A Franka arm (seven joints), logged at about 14 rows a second.
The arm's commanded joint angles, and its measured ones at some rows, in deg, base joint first. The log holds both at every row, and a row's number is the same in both.
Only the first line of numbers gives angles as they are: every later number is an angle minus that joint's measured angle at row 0.
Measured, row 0:
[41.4 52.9 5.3 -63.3 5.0 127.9 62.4]
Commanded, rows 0 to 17:
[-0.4 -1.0 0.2 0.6 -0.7 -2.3 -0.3]
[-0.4 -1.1 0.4 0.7 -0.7 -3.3 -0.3]
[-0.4 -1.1 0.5 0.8 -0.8 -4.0 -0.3]
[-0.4 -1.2 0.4 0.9 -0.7 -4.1 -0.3]
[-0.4 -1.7 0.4 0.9 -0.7 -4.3 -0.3]
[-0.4 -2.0 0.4 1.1 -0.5 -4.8 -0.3]
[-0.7 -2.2 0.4 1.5 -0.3 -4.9 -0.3]
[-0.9 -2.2 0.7 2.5 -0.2 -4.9 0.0]
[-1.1 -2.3 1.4 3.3 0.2 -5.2 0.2]
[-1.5 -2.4 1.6 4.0 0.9 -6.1 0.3]
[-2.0 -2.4 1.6 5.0 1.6 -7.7 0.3]
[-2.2 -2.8 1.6 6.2 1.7 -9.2 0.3]
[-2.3 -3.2 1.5 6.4 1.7 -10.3 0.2]
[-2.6 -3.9 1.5 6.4 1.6 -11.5 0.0]
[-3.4 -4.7 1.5 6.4 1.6 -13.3 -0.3]
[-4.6 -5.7 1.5 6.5 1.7 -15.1 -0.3]
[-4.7 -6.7 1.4 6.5 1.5 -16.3 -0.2]
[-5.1 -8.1 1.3 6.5 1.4 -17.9 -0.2]
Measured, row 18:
[-3.7 -5.1 0.4 7.1 0.9 -14.8 0.0]
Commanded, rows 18 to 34:
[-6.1 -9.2 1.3 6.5 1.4 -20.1 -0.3]
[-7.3 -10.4 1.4 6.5 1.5 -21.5 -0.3]
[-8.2 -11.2 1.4 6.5 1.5 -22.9 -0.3]
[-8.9 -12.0 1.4 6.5 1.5 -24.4 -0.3]
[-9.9 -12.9 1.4 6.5 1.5 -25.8 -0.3]
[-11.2 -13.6 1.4 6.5 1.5 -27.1 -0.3]
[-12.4 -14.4 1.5 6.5 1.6 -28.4 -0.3]
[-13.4 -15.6 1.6 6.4 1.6 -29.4 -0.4]
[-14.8 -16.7 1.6 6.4 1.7 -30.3 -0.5]
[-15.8 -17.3 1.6 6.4 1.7 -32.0 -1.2]
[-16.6 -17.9 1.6 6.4 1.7 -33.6 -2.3]
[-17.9 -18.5 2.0 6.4 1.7 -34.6 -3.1]
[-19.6 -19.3 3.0 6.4 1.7 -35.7 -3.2]
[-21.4 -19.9 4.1 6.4 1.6 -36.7 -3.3]
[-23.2 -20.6 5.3 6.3 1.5 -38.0 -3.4]
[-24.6 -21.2 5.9 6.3 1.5 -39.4 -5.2]
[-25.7 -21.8 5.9 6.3 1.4 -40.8 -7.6]
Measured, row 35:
[-22.4 -19.7 3.7 7.4 0.9 -38.4 -4.3]
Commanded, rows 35 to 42:
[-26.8 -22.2 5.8 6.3 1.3 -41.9 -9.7]
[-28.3 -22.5 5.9 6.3 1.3 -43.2 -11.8]
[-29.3 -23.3 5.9 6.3 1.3 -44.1 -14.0]
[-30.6 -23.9 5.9 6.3 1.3 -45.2 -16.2]
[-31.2 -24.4 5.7 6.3 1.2 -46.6 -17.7]
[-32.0 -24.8 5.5 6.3 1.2 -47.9 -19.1]
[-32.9 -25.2 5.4 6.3 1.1 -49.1 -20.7]
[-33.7 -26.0 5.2 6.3 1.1 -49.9 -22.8]
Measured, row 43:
[-31.6 -23.8 4.4 7.4 0.9 -48.2 -19.5]
